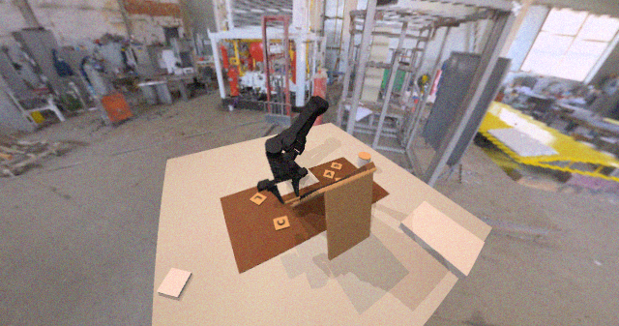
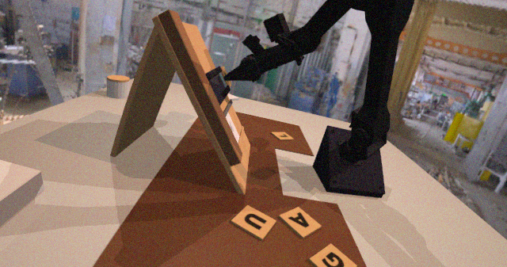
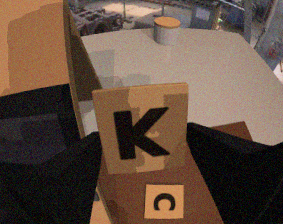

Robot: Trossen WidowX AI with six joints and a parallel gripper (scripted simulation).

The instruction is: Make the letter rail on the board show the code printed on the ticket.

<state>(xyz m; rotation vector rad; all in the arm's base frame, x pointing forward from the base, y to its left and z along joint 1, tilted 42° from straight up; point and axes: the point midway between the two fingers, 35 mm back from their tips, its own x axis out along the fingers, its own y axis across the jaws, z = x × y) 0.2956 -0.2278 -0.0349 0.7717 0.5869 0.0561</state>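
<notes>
Right now my gripper tip is 30 mm past the white ticket, 170 mm to the right of it and 80 mm above it. From my gripper tip the other things lie so: brown mat 130 mm behind, 170 mm to the left, 170 mm below; letter tile 70 mm behind, 370 mm to the left, 160 mm below; white pad 50 mm behind, 430 mm to the right, 160 mm below.
</notes>
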